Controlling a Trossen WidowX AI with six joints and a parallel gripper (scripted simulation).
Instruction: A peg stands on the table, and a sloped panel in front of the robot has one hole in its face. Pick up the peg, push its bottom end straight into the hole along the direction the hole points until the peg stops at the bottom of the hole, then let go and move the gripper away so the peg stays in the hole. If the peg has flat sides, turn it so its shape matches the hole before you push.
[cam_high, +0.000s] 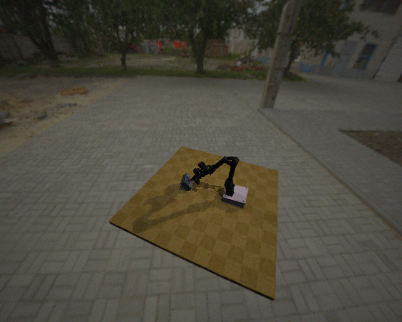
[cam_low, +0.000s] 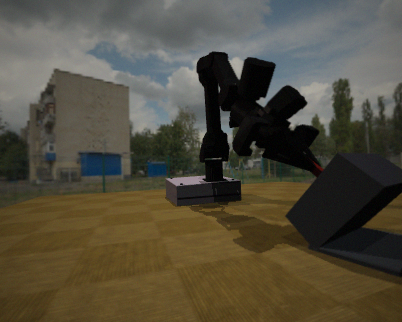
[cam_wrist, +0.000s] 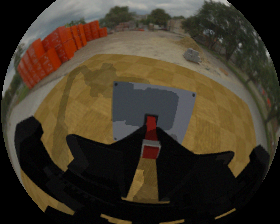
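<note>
The dark sloped panel lies 4 cm ahead of my gripper tip, 1 cm to the left of it and 4 cm below it. Round my gripper tip: red peg 1 cm behind, 1 cm above; then flat panel foot 6 cm ahead, 2 cm to the left, 10 cm below.
</note>
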